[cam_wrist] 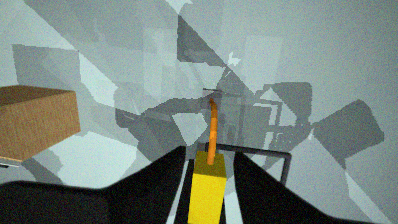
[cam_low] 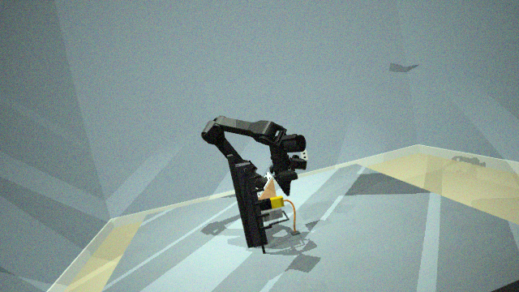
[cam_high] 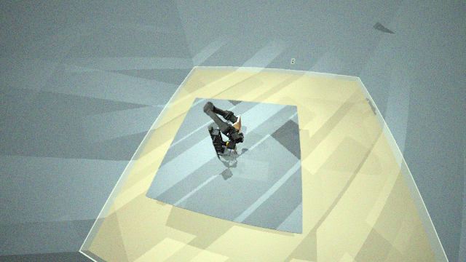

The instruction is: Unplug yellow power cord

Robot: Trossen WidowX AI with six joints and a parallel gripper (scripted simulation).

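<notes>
The yellow plug is 6 cm to the right of my gripper tip, 1 cm below it and 1 cm ahead of it.
</notes>
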